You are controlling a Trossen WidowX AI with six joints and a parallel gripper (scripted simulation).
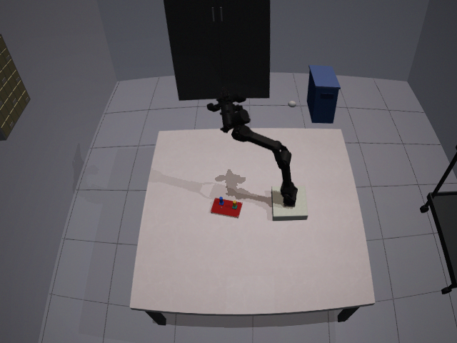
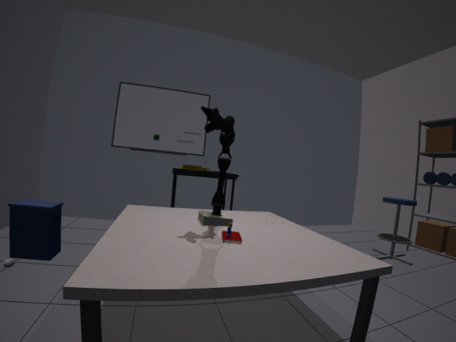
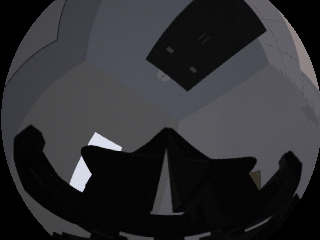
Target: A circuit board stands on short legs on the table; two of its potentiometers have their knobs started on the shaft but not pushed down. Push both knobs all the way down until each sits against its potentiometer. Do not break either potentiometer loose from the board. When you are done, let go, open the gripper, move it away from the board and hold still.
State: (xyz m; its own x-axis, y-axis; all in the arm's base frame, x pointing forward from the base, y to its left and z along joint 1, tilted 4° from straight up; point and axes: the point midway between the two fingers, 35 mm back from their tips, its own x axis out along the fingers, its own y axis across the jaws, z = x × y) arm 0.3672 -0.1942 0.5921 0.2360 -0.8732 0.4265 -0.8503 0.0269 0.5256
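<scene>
Now: the yellow knob 62 cm below my gripper tip, 23 cm to the left of it and 6 cm behind it. From my gripper tip the other things lie so: blue knob (63 cm below, 21 cm to the left, 2 cm ahead).
</scene>
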